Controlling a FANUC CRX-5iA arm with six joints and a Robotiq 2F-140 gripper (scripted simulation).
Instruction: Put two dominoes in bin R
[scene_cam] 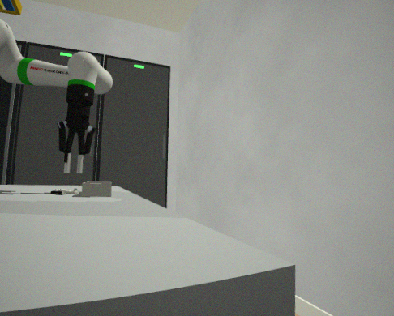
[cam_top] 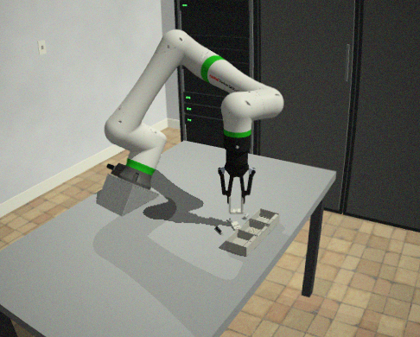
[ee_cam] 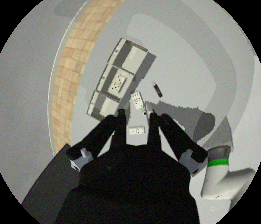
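The pale two-compartment bin block is 90 mm ahead of my hand, 80 mm below it and 10 mm to the right of it. From my hand the other things lie so: small dark object (100 mm below, 60 mm to the right, 30 mm behind); cream domino (90 mm below, 80 mm ahead, 10 mm to the right).
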